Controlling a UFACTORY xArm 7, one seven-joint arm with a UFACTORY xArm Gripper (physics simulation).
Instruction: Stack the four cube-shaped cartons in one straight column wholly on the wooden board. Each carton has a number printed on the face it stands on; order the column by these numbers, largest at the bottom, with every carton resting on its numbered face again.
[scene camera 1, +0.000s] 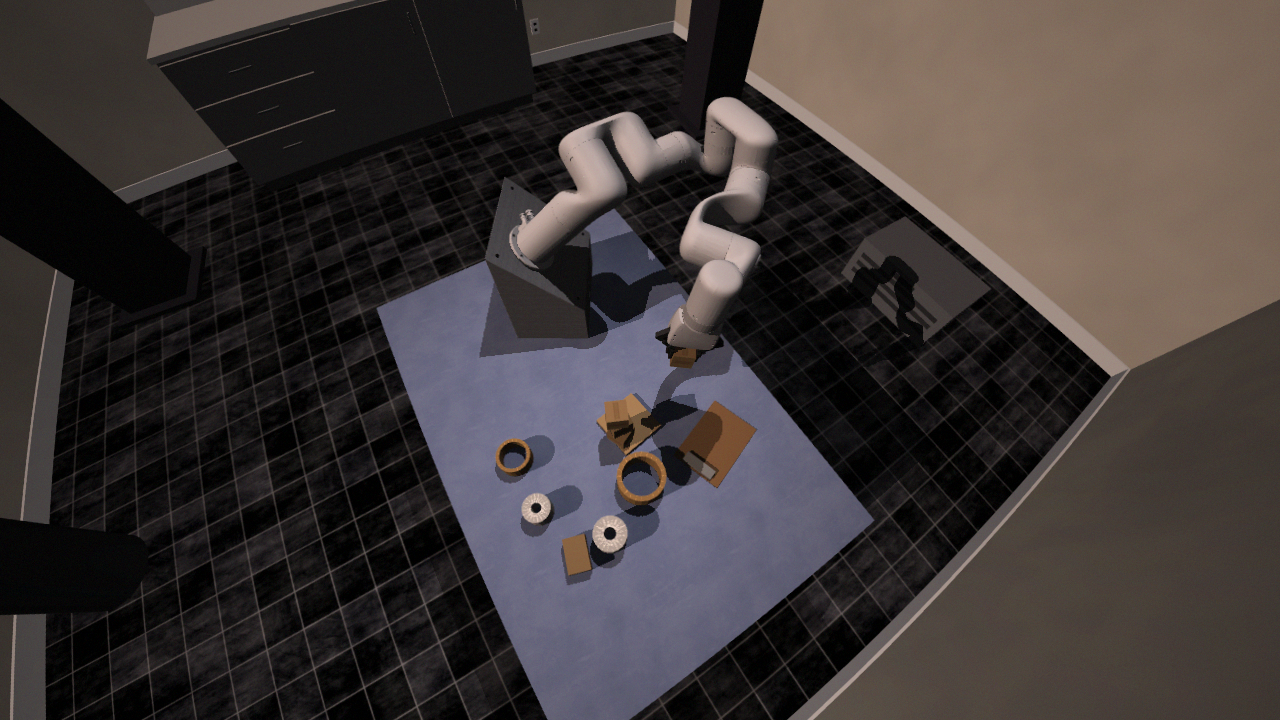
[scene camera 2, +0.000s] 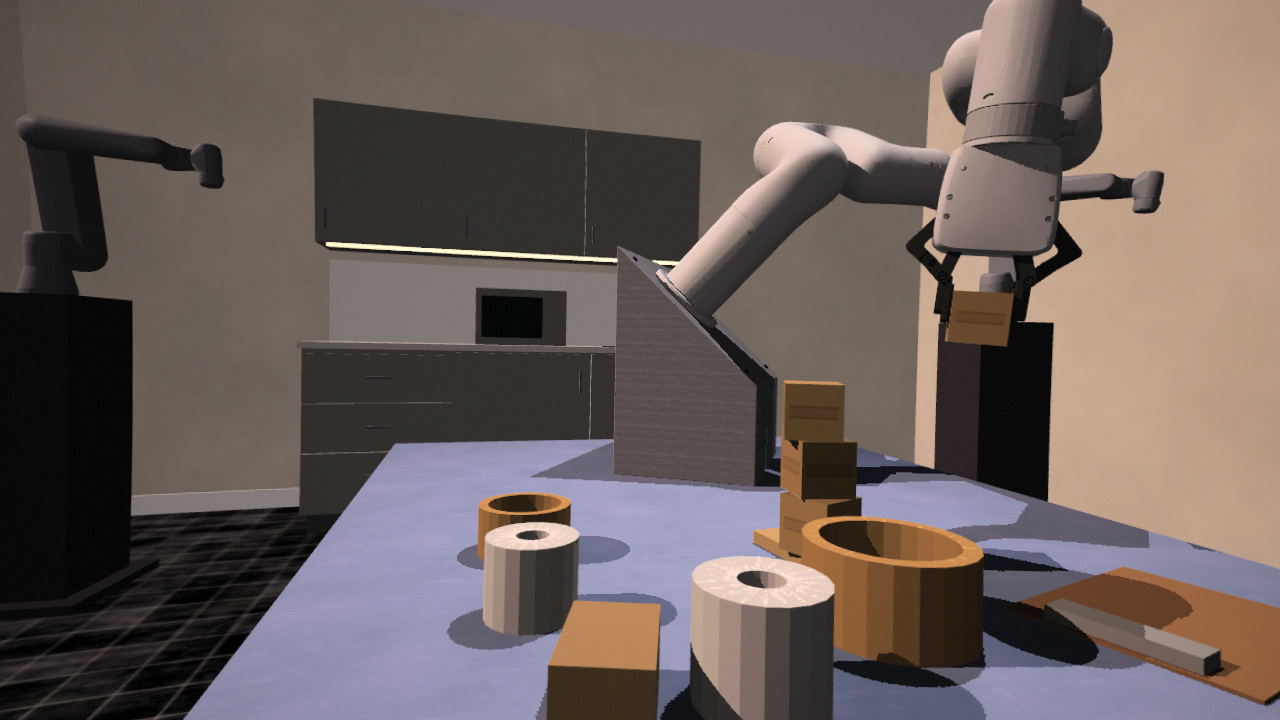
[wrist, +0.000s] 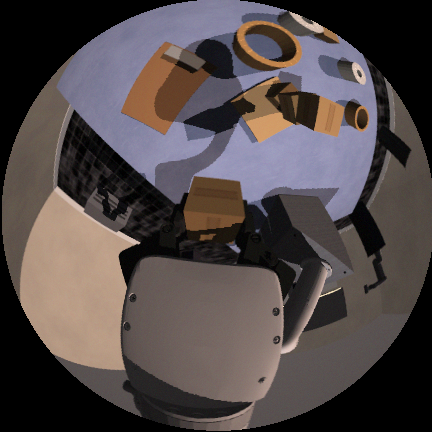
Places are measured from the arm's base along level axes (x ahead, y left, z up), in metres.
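Where they show: gripper, fingertip midpoint: (scene camera 1: 682, 354) (scene camera 2: 976, 325) (wrist: 214, 205); arm's base, origin of the base link: (scene camera 1: 531, 248) (scene camera 2: 684, 300) (wrist: 315, 267).
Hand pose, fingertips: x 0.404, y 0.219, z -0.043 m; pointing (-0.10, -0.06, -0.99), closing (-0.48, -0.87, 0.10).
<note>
Each offset is from my fingertips to the top centre of the thing. "spot": to the spot under its first point.
My gripper (scene camera 1: 687, 351) (scene camera 2: 981, 304) (wrist: 214, 205) is shut on a cube-shaped carton @(dx +0.000, dy +0.001, dz +0.034 m) (scene camera 1: 682, 360) (scene camera 2: 980, 318) (wrist: 215, 200) and holds it high in the air, right of the column in the second scene view. Three other cartons stand in a column on the light wooden board @(dx +0.032, dy -0.144, dz -0.207 m) (scene camera 1: 640, 413) (scene camera 2: 768, 539) (wrist: 262, 127): the top carton @(dx +0.043, dy -0.182, dz -0.057 m) (scene camera 1: 617, 414) (scene camera 2: 813, 410) (wrist: 328, 116), the middle carton @(dx +0.045, dy -0.177, dz -0.107 m) (scene camera 2: 819, 469) and the bottom carton @(dx +0.056, dy -0.177, dz -0.157 m) (scene camera 2: 805, 519), partly hidden by a ring. They are turned differently. No printed number can be read on any carton.
A large orange ring @(dx +0.180, dy -0.179, dz -0.158 m) (scene camera 1: 618, 483) (scene camera 2: 904, 617) (wrist: 243, 52) stands near the board. A brown clipboard @(dx +0.171, dy +0.041, dz -0.206 m) (scene camera 1: 720, 438) (wrist: 145, 102) lies on the other side. A small ring @(spot: dx -0.003, dy -0.474, dz -0.176 m) (scene camera 1: 499, 458), two white rolls @(dx +0.146, dy -0.428, dz -0.162 m) (scene camera 1: 536, 521) @(dx +0.267, dy -0.297, dz -0.153 m) (scene camera 1: 609, 548) and a brown block @(dx +0.274, dy -0.382, dz -0.176 m) (scene camera 1: 576, 555) (scene camera 2: 604, 640) stand farther off.
</note>
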